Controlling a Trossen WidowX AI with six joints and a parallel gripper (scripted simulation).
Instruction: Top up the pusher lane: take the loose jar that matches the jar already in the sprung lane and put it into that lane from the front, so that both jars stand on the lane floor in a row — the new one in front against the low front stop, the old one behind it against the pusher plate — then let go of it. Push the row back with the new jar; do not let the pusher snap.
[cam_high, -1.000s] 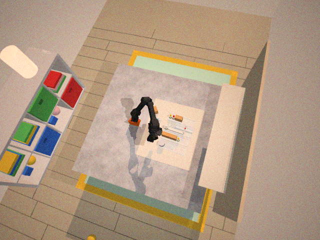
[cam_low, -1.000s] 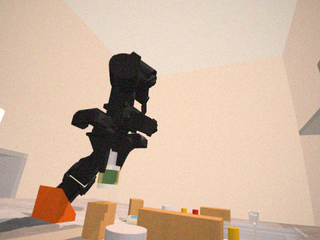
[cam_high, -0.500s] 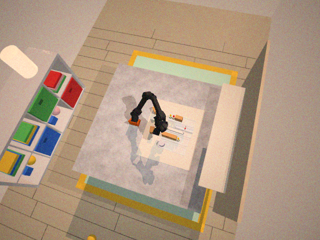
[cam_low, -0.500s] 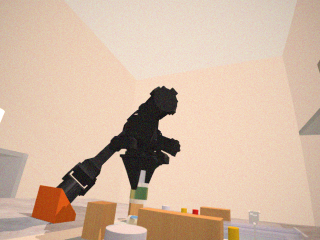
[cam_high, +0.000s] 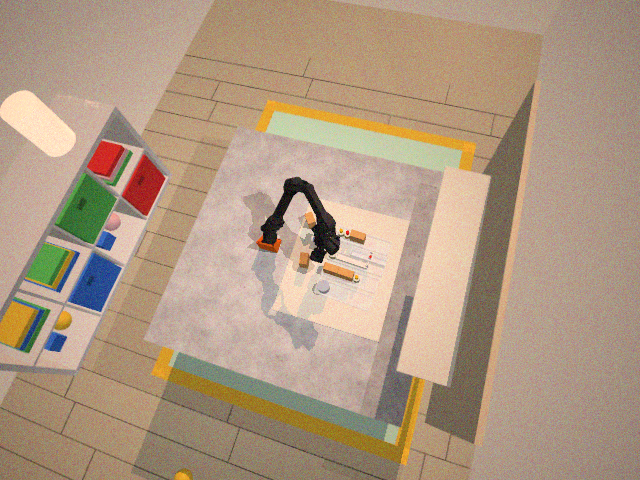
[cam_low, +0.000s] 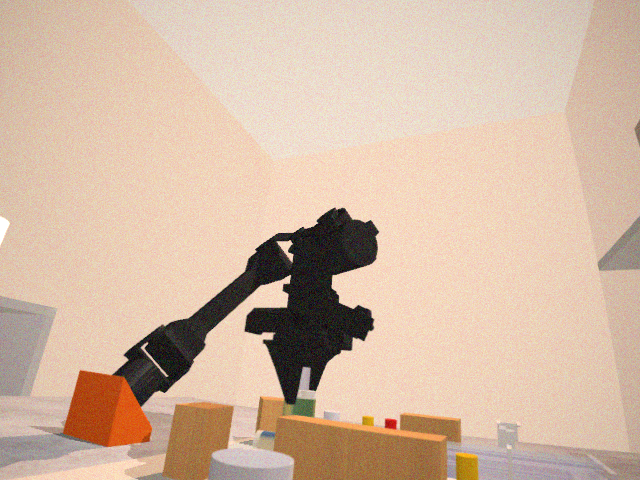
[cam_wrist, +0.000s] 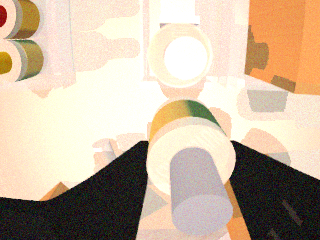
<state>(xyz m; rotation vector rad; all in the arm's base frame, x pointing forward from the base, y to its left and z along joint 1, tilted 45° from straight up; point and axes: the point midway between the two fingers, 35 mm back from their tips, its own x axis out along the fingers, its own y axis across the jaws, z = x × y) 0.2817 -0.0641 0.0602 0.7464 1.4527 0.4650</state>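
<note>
Right now the lane rack is 19 cm ahead of my gripper tip and 6 cm below it. The rest, counted from my gripper tip: grey cylinder 17 cm to the right, 5 cm below, 3 cm ahead.
</note>
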